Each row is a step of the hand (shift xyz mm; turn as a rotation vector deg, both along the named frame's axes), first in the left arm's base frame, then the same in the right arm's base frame.
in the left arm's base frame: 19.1 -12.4 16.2 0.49 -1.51 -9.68
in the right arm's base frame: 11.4 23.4 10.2 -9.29 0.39 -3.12
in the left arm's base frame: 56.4 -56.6 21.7 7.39 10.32 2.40
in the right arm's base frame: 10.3 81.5 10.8 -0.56 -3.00 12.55
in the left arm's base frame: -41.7 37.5 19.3 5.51 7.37 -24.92
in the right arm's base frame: 26.7 -53.0 -1.5 -26.01 -4.96 2.20
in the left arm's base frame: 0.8 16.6 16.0 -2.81 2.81 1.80
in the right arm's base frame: 13.7 -10.5 15.3 2.25 -3.73 0.21
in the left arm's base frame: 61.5 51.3 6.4 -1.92 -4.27 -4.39
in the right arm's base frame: -14.8 0.1 79.0 -3.34 1.58 -5.25
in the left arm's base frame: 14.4 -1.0 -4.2 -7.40 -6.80 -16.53
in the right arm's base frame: -7.8 9.4 8.7 -13.29 -1.28 -14.00
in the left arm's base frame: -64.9 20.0 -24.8 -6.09 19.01 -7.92
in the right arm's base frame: -7.9 -59.0 -41.0 -7.53 -19.32 5.57
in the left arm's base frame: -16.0 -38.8 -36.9 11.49 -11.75 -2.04
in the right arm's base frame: -27.8 15.6 -45.9 -4.09 16.04 0.37
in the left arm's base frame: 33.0 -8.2 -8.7 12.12 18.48 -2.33
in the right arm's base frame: -16.6 26.1 16.5 -7.05 -6.81 19.94
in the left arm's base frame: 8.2 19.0 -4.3 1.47 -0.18 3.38
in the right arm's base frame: -7.9 -9.9 16.9 2.86 1.44 1.84
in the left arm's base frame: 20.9 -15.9 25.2 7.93 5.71 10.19
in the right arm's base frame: 19.8 28.2 11.7 7.15 1.74 12.05
